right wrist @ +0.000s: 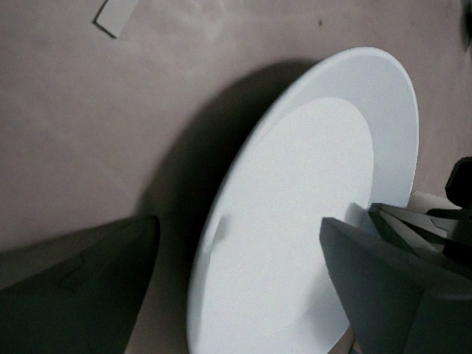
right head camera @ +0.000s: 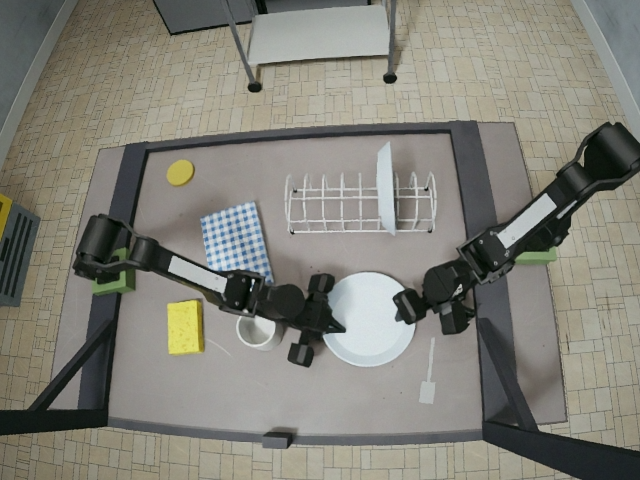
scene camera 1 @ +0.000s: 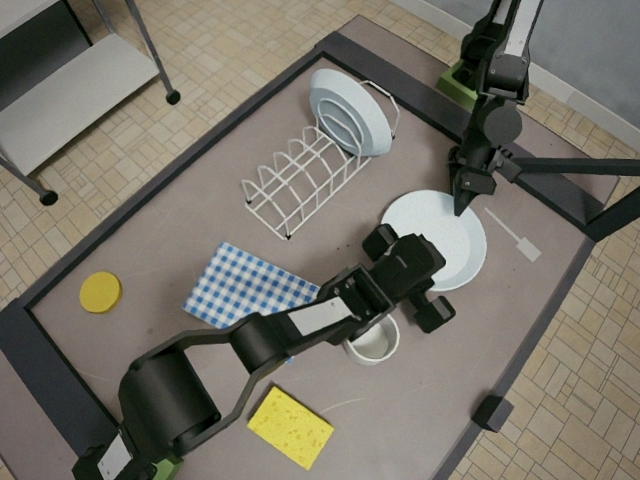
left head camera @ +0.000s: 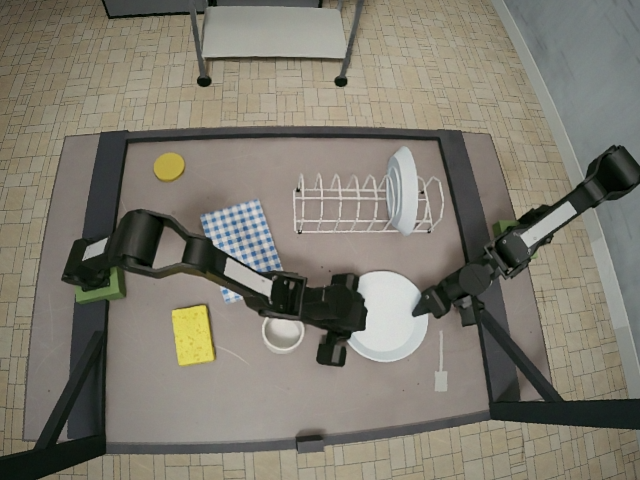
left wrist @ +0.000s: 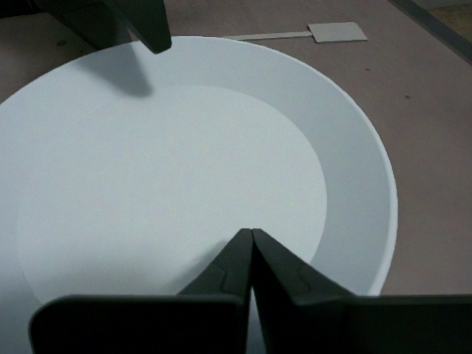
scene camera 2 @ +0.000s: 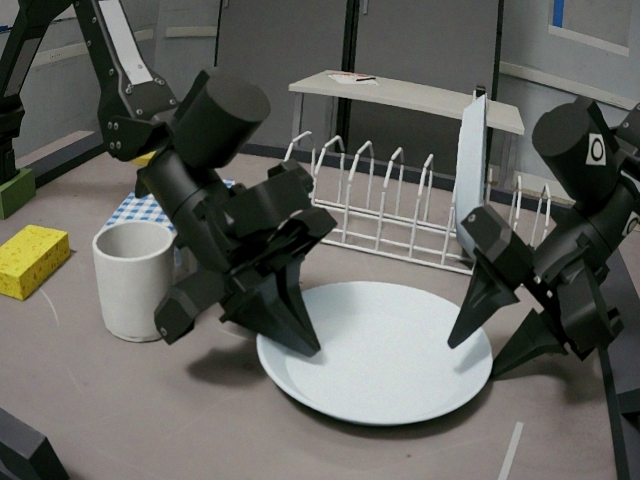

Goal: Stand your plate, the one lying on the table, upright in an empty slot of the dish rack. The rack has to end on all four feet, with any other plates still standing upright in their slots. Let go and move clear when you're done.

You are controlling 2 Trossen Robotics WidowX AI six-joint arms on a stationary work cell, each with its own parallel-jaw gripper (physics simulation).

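Frame: origin at the left arm's base, x ahead, y left, z up, level; centimetres.
Where they show: left gripper, fingertip midpoint: (right wrist: 373,207) (right head camera: 345,331) (left head camera: 364,328) (left wrist: 250,239) (scene camera 2: 315,353); right gripper, fingertip midpoint: (right wrist: 240,227) (scene camera 1: 454,209) (left head camera: 418,311) (left wrist: 147,64) (scene camera 2: 469,362); left arm's base, link origin: (left head camera: 95,274); right arm's base, link origin: (right head camera: 534,238) (scene camera 1: 469,77).
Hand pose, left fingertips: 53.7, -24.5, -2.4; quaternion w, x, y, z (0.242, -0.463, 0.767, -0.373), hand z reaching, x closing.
Things, the pixels of their top centre, and the offset from my left fingertips, as dx, dy, dz.
- white mug, top centre: (scene camera 2: 145,233) (scene camera 1: 368,324) (left head camera: 286,322) (right head camera: 259,319) -16.2, +4.8, +6.4
- checked cloth, top centre: (scene camera 2: 168,206) (scene camera 1: 253,299) (left head camera: 242,247) (right head camera: 234,247) -20.9, +23.7, +0.7
- yellow sponge, top centre: (scene camera 2: 23,247) (scene camera 1: 290,427) (left head camera: 191,334) (right head camera: 182,326) -35.2, +7.6, +1.0
- yellow disc, top centre: (scene camera 2: 151,151) (scene camera 1: 99,291) (left head camera: 168,165) (right head camera: 179,172) -34.3, +49.6, -0.9
- pale flat spatula-shaped piece, top centre: (left wrist: 283,34) (scene camera 1: 510,232) (right head camera: 429,370) (left head camera: 441,360) +15.5, -11.9, -2.0
My plate (left head camera: 387,315) (right head camera: 372,315) (scene camera 2: 382,372) (left wrist: 175,175) (right wrist: 290,200) lies face up on the table. My left gripper (right head camera: 343,328) (scene camera 2: 315,352) (left wrist: 250,239) is shut, its tips together over the inside of the plate near one edge, with nothing seen between them. My right gripper (scene camera 2: 473,361) (right wrist: 240,227) is open at the opposite rim, one finger over the plate and one outside it. The white dish rack (left head camera: 336,231) (scene camera 1: 266,222) (scene camera 2: 398,257) stands behind the plate. Another plate (left head camera: 408,191) (right head camera: 386,191) (scene camera 2: 470,170) stands upright in it, towards its right end; several slots are empty.
A white mug (left head camera: 282,335) (scene camera 2: 134,289) stands close beside my left gripper. A checked cloth (left head camera: 240,232), a yellow sponge (left head camera: 192,334) and a yellow disc (left head camera: 169,166) lie at the left. A pale flat spatula-shaped piece (left head camera: 440,379) lies right of the plate.
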